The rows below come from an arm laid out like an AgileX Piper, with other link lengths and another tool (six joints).
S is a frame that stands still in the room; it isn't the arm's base.
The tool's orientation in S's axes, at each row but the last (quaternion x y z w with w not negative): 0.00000 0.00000 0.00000 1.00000; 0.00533 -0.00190 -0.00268 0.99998; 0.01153 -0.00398 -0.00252 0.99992; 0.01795 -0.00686 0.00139 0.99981; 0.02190 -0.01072 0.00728 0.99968; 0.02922 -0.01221 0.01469 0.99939; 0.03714 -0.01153 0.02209 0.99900; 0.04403 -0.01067 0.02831 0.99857; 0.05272 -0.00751 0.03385 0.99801; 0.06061 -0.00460 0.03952 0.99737; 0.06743 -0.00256 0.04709 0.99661
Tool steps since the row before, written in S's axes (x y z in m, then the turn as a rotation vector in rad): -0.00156 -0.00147 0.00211 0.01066 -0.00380 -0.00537; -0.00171 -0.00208 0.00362 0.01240 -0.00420 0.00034; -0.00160 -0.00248 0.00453 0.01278 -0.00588 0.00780; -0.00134 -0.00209 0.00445 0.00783 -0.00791 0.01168; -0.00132 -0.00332 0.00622 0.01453 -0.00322 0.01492; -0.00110 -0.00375 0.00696 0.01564 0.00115 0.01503; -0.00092 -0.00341 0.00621 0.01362 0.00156 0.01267; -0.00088 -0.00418 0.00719 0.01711 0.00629 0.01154; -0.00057 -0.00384 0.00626 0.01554 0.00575 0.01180; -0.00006 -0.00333 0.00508 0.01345 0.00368 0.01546; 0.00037 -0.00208 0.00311 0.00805 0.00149 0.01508
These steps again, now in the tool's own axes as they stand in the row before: -0.00156 -0.00147 0.00211 0.01066 -0.00380 -0.00537; -0.00169 -0.00205 0.00365 0.01242 -0.00413 0.00034; -0.00155 -0.00238 0.00460 0.01287 -0.00564 0.00783; -0.00128 -0.00192 0.00454 0.00797 -0.00751 0.01185; -0.00123 -0.00303 0.00639 0.01480 -0.00278 0.01474; -0.00103 -0.00330 0.00719 0.01604 0.00155 0.01456; -0.00091 -0.00290 0.00647 0.01398 0.00188 0.01222; -0.00094 -0.00348 0.00755 0.01770 0.00628 0.01061; -0.00071 -0.00312 0.00664 0.01611 0.00588 0.01095; -0.00025 -0.00268 0.00545 0.01391 0.00444 0.01484; 0.00021 -0.00167 0.00336 0.00833 0.00273 0.01475
